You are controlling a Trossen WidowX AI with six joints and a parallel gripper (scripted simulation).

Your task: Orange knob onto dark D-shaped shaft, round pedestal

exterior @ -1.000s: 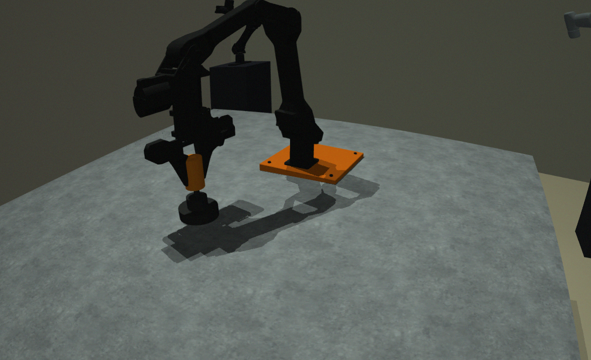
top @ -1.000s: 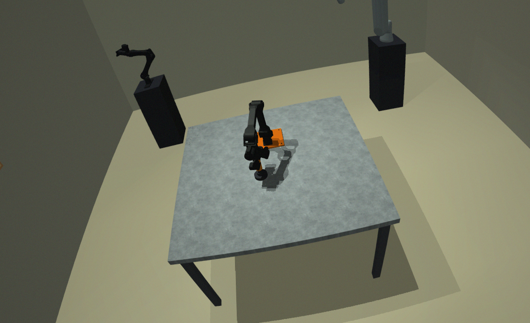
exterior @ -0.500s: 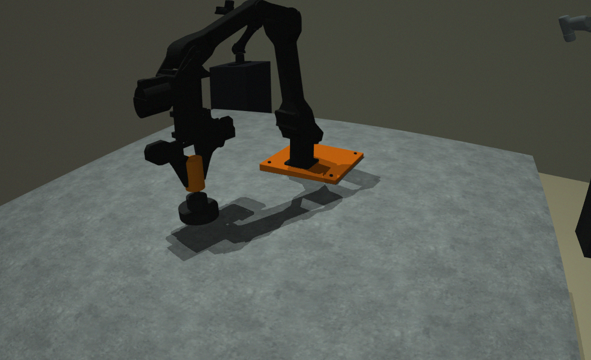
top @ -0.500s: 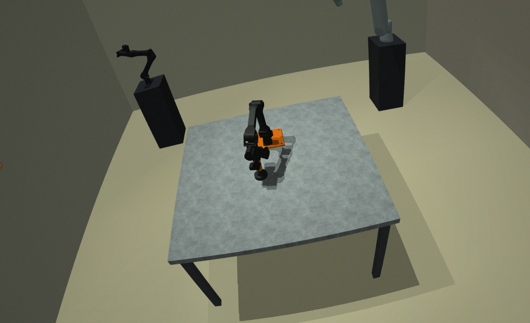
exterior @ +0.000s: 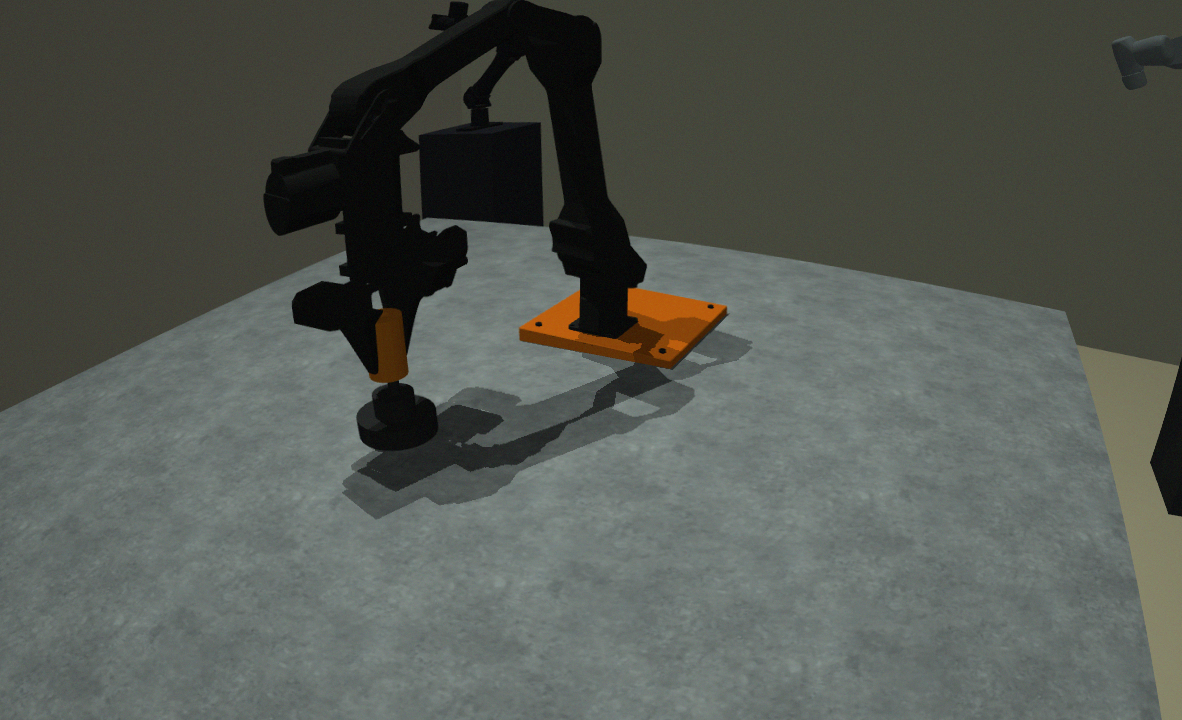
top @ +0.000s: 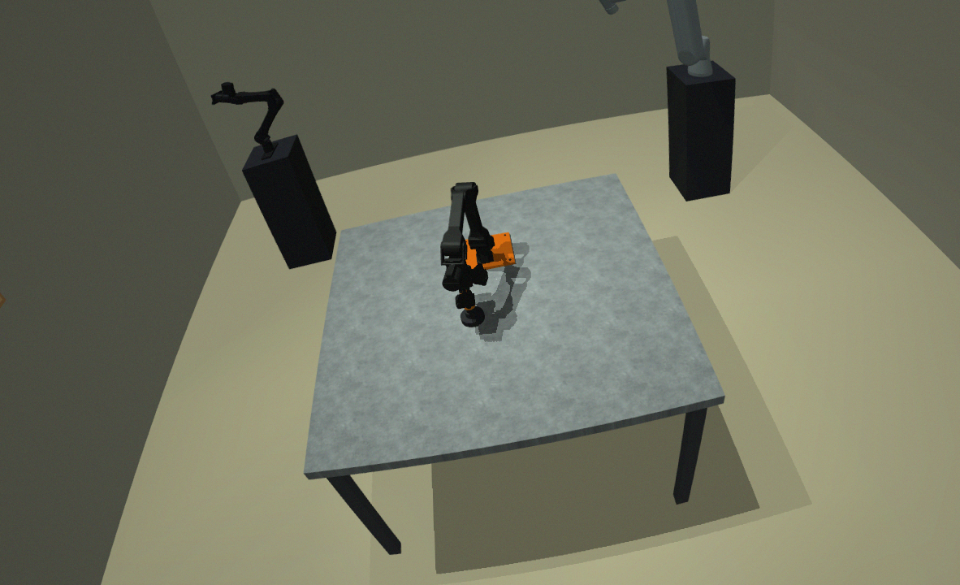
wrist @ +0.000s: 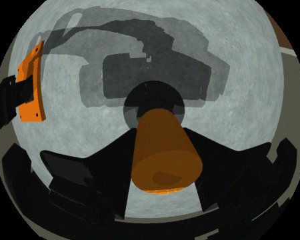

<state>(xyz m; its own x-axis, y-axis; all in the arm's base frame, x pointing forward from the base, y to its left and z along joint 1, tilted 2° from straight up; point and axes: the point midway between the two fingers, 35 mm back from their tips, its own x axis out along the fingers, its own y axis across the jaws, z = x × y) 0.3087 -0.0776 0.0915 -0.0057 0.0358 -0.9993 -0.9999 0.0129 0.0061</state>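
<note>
My gripper tip is 20 mm below the orange knob. The rest, counted from my gripper tip: round pedestal: 40 mm below.
</note>
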